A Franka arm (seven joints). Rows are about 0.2 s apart.
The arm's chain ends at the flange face. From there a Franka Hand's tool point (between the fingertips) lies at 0.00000 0.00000 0.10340 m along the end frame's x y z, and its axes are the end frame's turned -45 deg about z.
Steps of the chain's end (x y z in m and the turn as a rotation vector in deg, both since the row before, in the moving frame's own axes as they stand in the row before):
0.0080, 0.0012, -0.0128, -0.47, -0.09, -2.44
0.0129, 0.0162, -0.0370, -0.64, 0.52, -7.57
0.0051, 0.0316, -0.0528, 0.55, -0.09, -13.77
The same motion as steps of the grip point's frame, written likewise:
0.0041, 0.0070, -0.0128, -0.27, -0.40, -2.44
-0.0024, 0.0221, -0.0370, -0.82, -0.08, -7.57
-0.0183, 0.0251, -0.0528, 0.45, 0.33, -13.77

